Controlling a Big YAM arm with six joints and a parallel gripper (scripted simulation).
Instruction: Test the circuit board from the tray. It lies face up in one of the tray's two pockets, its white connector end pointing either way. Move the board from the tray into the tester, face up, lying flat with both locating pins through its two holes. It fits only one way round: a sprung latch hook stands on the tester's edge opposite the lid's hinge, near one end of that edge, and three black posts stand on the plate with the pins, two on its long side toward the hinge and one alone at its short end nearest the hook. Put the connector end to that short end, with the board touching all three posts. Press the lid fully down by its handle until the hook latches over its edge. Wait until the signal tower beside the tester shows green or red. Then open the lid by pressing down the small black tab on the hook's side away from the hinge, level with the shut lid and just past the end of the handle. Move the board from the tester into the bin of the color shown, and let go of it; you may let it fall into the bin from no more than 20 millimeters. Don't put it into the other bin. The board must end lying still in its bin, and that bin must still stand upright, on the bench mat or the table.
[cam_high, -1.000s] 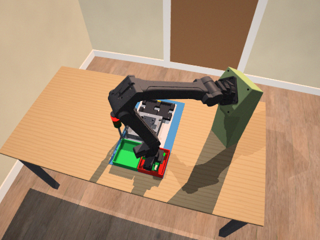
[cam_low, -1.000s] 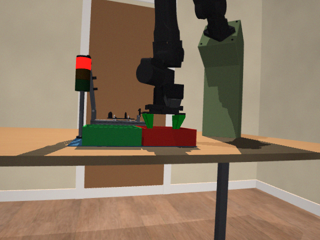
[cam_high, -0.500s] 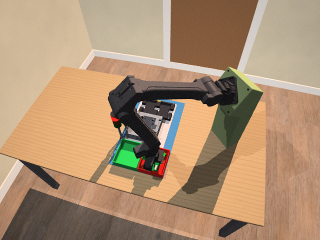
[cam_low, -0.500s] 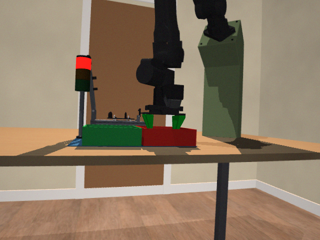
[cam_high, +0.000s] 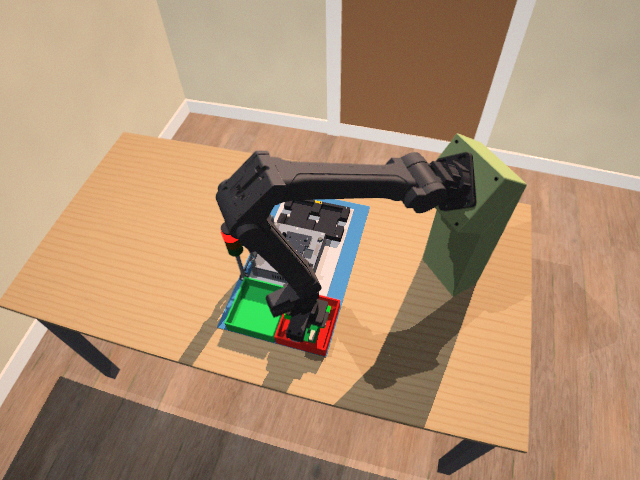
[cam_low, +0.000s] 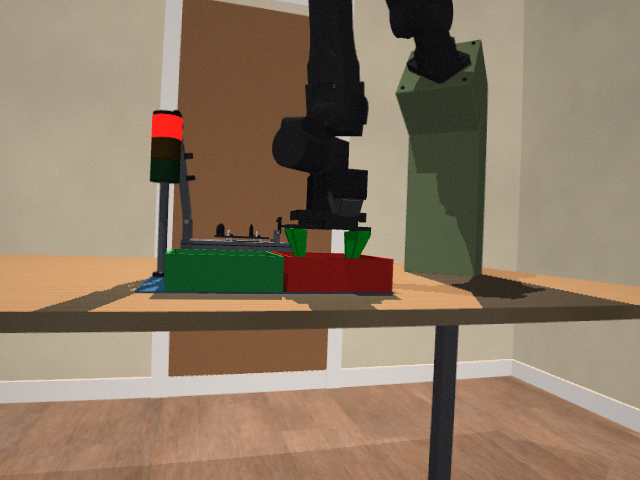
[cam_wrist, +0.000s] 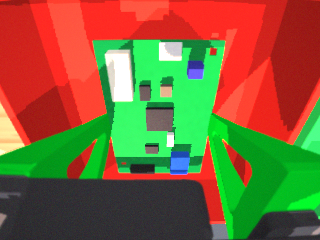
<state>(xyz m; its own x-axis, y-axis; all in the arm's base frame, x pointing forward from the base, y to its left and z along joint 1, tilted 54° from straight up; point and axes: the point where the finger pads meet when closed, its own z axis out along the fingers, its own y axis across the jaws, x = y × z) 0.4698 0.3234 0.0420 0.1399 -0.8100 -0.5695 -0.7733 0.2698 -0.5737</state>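
Right now the red bin is right at my hand. The rest, counted from my hand: green bin (15 cm ahead, 3 cm to the left); latch hook (13 cm to the right, 7 cm ahead, 7 cm above); green circuit board (right at my hand).
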